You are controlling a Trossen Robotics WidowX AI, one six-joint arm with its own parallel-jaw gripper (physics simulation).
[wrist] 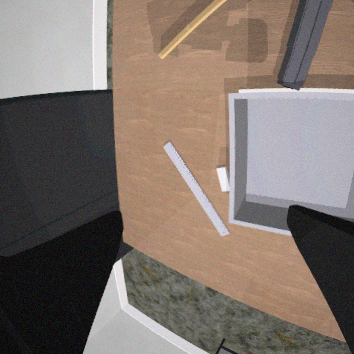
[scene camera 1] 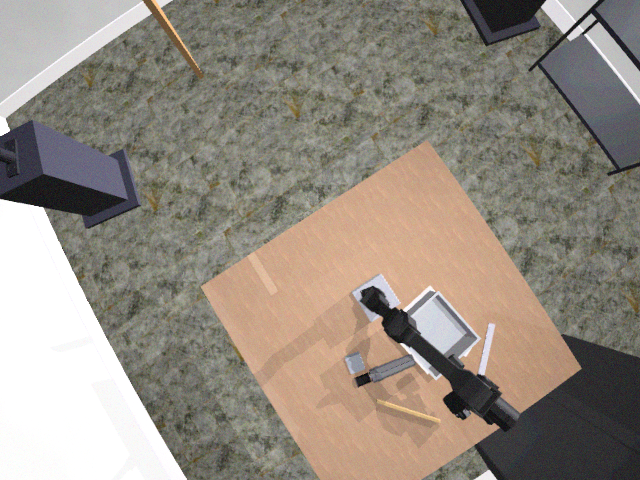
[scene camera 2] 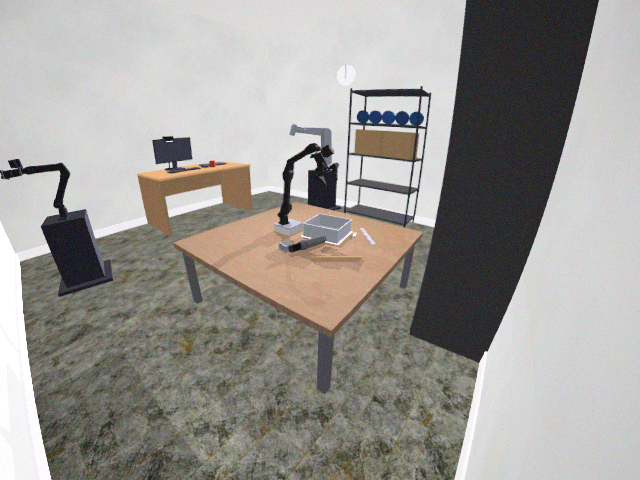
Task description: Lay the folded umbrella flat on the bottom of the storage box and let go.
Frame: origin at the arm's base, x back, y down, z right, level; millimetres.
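Where they show: gripper, fingertip midpoint: [wrist: 206,217] [scene camera 2: 331,183]; arm's base, origin of the base link: [scene camera 1: 369,295] [scene camera 2: 284,223].
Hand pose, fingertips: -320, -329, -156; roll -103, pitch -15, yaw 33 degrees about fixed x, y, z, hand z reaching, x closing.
Each offset is from my fingertips to the top centre of the thing, as dx, dy, dz.
The folded umbrella {-22, +326, +212} [scene camera 1: 390,367] [scene camera 2: 310,243] [wrist: 306,45] is grey with a black handle. It lies on the table outside the storage box, with its grey end close to one side of the box. I cannot tell whether they touch. The storage box {+66, +288, -44} [scene camera 1: 439,324] [scene camera 2: 327,233] [wrist: 232,150] is pale grey and open at the top, and the part of its bottom that shows is bare. My gripper [scene camera 2: 329,174] [wrist: 206,217] is open and empty, high above the table. In scene camera 1 my arm covers part of the box and the fingers cannot be made out.
A white bar {-142, +383, -241} [scene camera 1: 486,348] [scene camera 2: 367,236] [wrist: 196,187] and a small white block {-81, +373, -171} [scene camera 2: 354,234] [wrist: 223,179] lie beside the box. A wooden stick {-241, +373, +179} [scene camera 1: 408,411] [scene camera 2: 336,257] [wrist: 192,27] and a small grey block {+56, +349, +323} [scene camera 1: 355,363] [scene camera 2: 284,245] lie near the umbrella. A dark cabinet [scene camera 1: 594,403] [wrist: 55,165] stands by the table.
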